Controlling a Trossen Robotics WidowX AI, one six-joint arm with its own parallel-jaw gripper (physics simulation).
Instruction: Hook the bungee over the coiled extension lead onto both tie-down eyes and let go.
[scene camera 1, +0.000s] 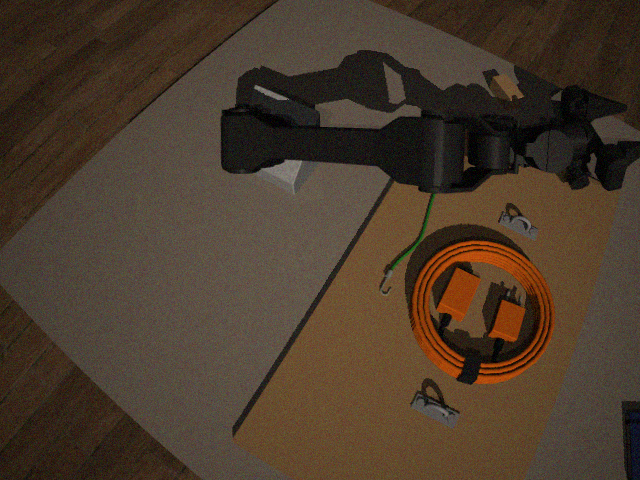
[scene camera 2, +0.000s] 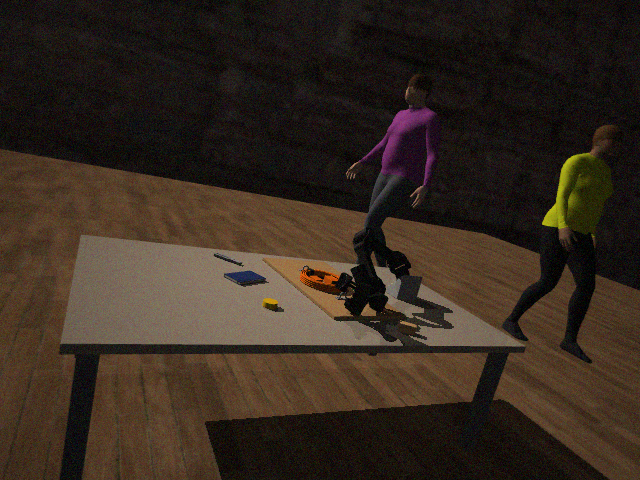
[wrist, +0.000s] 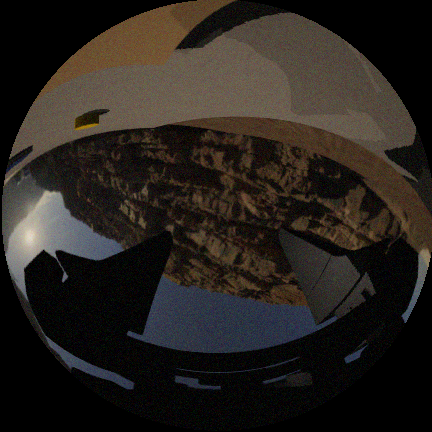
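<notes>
A green bungee lies on the brown board, left of the coil. Its free metal hook rests on the board, and its other end is hidden under my arm. The orange coiled extension lead lies flat between two grey tie-down eyes, one at the back and one at the front. No cord crosses the coil. My gripper is open and empty. It is held level above the board's far end, facing the wall, away from the hook.
The arm's white base stands on the grey table. A small tan block lies at the back right. A blue book, a pen and a yellow tape lie left of the board. Two people walk behind the table.
</notes>
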